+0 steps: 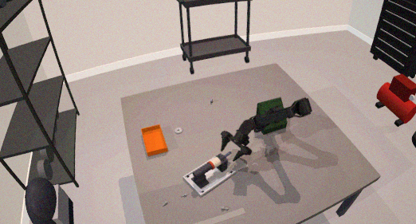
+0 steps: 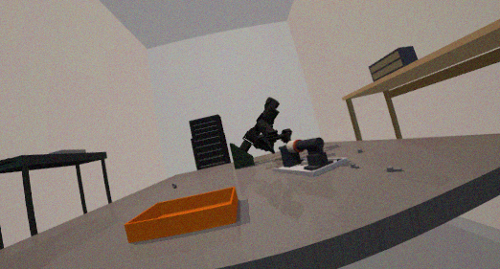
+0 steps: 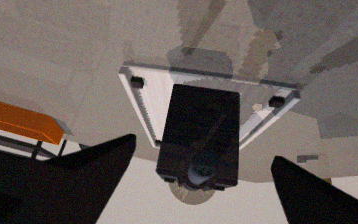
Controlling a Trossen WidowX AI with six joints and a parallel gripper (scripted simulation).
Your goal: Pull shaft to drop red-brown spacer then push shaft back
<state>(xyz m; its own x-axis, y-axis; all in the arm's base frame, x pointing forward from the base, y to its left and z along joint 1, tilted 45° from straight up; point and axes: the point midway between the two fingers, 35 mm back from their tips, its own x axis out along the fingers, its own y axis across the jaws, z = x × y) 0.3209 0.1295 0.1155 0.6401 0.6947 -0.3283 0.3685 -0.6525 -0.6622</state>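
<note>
Right now the dark shaft is 70 mm ahead of my gripper tip, 30 mm to the left of it and 10 mm above it. From my gripper tip the other things lie so: cream spacer 80 mm ahead, 30 mm to the left, 10 mm above; red-brown spacer 100 mm ahead, 40 mm to the left, 10 mm above; orange tray 350 mm ahead, 290 mm to the right, 60 mm below.
</note>
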